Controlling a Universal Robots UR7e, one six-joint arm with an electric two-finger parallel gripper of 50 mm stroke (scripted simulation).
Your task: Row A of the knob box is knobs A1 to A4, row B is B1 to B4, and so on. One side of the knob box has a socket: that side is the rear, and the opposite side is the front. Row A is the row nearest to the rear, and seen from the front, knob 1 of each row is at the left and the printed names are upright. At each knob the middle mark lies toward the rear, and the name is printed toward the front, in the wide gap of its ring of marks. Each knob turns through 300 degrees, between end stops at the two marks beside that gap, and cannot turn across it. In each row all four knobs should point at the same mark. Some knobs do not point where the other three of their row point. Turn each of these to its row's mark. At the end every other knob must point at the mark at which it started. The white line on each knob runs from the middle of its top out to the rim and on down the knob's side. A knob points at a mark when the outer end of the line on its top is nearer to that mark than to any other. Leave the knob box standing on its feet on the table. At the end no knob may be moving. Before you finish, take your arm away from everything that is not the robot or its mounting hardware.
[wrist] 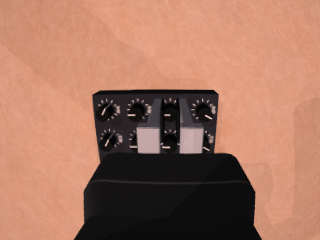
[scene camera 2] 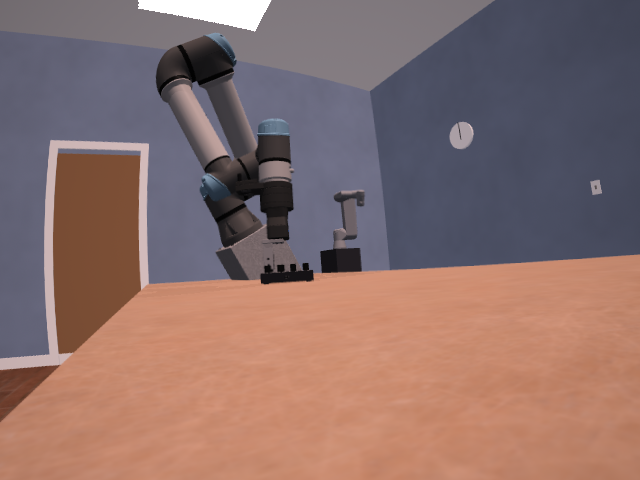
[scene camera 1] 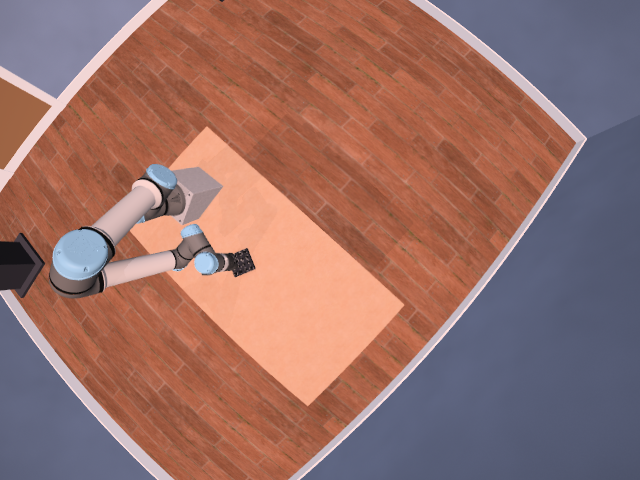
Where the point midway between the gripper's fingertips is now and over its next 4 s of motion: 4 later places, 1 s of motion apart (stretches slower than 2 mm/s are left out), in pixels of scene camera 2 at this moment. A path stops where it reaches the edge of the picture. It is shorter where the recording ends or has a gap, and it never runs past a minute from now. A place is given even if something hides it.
The gripper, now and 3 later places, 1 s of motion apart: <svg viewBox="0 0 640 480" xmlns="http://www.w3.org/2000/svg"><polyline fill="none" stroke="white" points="269,269 268,253 267,240 265,202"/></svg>
